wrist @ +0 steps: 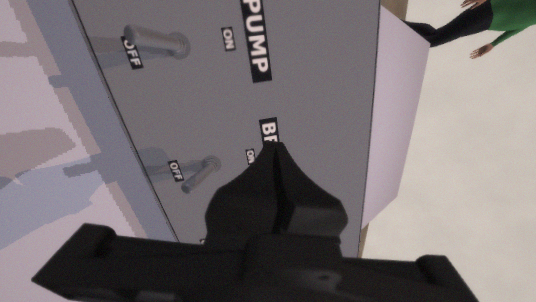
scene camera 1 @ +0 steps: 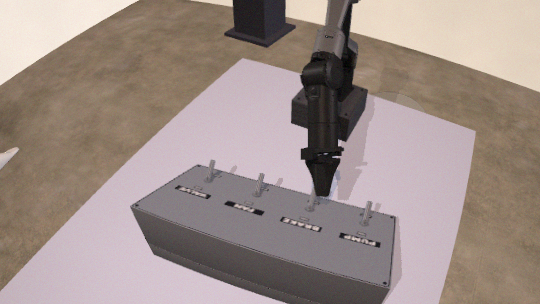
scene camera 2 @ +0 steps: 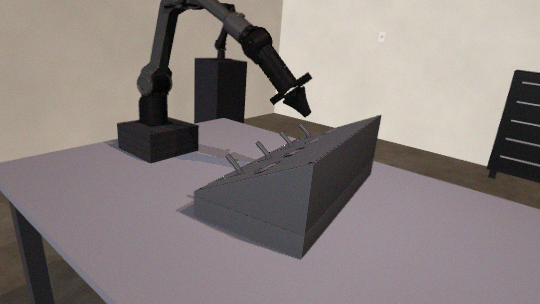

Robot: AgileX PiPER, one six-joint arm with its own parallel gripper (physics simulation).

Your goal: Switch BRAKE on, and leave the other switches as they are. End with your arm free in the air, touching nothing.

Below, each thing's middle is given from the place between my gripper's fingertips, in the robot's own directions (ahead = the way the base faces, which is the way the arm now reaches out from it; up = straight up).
Right now my hand is 10 cm above the grey sloped switch box (scene camera 1: 220,227), 8 cm to the left of it and 6 cm short of it.
